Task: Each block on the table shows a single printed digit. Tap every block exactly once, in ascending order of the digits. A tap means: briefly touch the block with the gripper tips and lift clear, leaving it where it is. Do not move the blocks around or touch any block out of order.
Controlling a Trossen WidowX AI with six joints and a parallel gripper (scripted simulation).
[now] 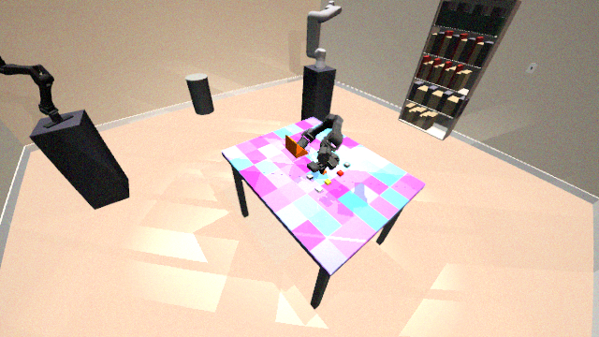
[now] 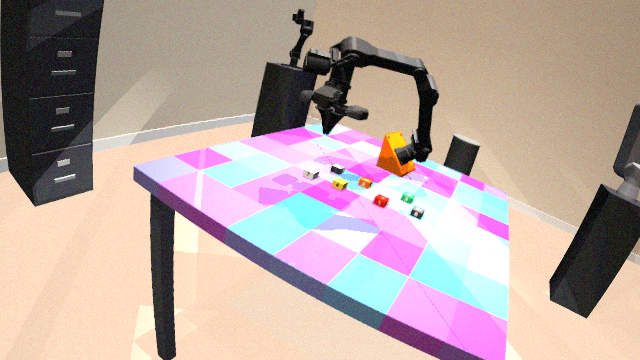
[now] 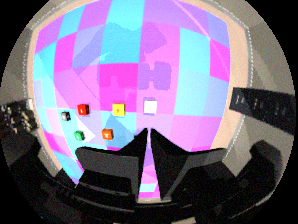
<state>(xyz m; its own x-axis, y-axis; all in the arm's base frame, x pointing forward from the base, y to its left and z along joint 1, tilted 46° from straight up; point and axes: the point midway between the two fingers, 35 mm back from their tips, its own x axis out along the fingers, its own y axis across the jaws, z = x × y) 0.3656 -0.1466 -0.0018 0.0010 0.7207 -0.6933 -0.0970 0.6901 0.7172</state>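
My gripper tip is now 1 cm short of the white block, 1 cm to the left of it and 12 cm above it. From my gripper tip the other things lie so: red block 3 cm behind, 20 cm to the left, 12 cm below; then yellow block 1 cm behind, 8 cm to the left, 12 cm below; then orange block 10 cm behind, 11 cm to the left, 12 cm below.
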